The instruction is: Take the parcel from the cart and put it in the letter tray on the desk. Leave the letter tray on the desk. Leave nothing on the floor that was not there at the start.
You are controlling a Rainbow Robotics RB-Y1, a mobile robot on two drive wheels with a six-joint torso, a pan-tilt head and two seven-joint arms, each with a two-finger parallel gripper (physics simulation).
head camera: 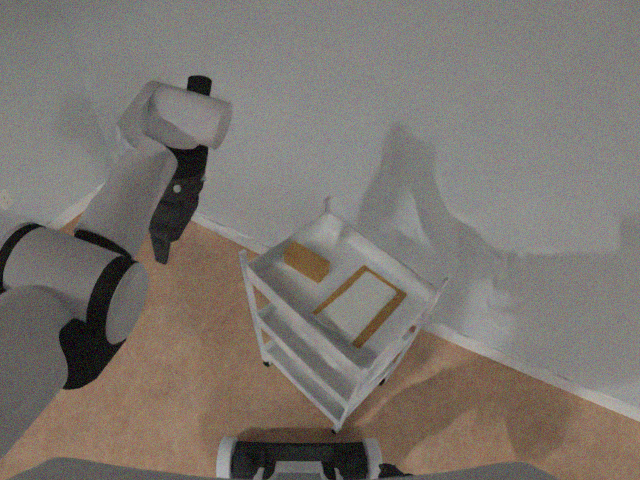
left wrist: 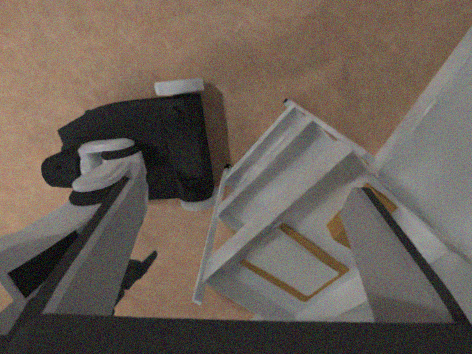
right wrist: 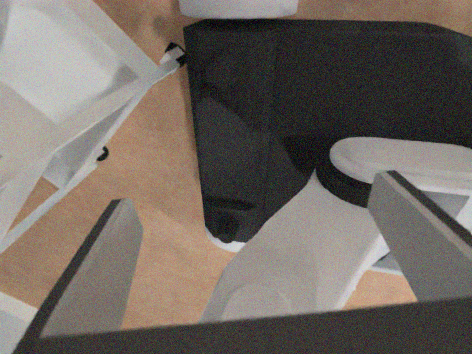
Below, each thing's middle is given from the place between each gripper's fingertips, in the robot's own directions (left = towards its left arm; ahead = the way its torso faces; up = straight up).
My right gripper is now 600 mm short of the brown parcel (head camera: 310, 264), 200 mm to the right of it and 140 mm below it.
Now: left hand 32 cm above the brown parcel, 25 cm to the left of it and 22 cm short of it.
